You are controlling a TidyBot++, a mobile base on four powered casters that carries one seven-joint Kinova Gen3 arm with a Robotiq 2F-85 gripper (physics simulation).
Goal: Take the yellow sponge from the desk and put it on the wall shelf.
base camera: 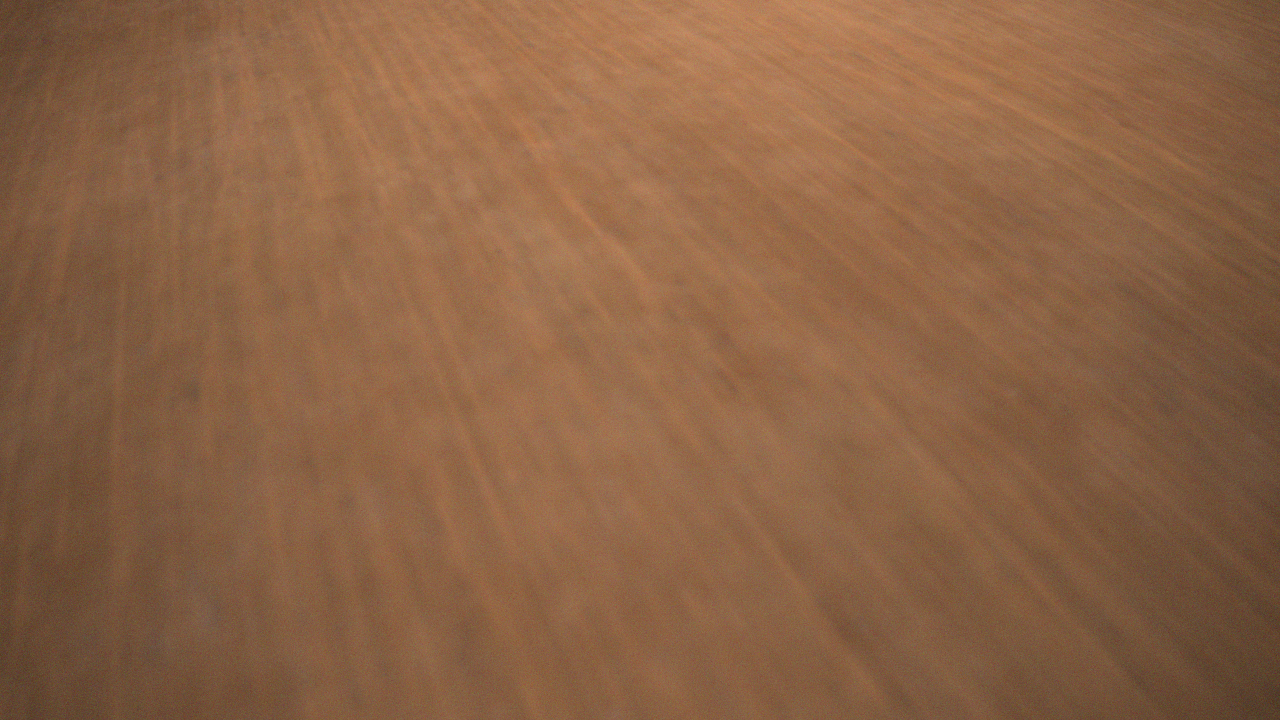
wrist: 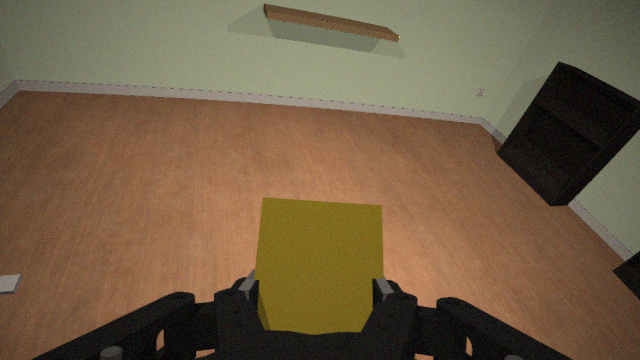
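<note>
The yellow sponge [wrist: 320, 255] is held between the two fingers of my gripper [wrist: 316, 288] in the wrist view, with the wooden floor behind and below it. My gripper is shut on it. The wall shelf [wrist: 330, 23], a narrow brown board, is fixed to the pale green wall at the top of the wrist view, far beyond the sponge and apart from it. The desk cannot be made out for certain.
A black open cabinet [wrist: 595, 165] stands by the wall at the right in the wrist view. Part of another dark object [wrist: 631, 275] shows at the right edge. A white flat piece [wrist: 9, 283] shows at the left edge. The base camera shows brown wooden floor [base camera: 626, 358], blurred.
</note>
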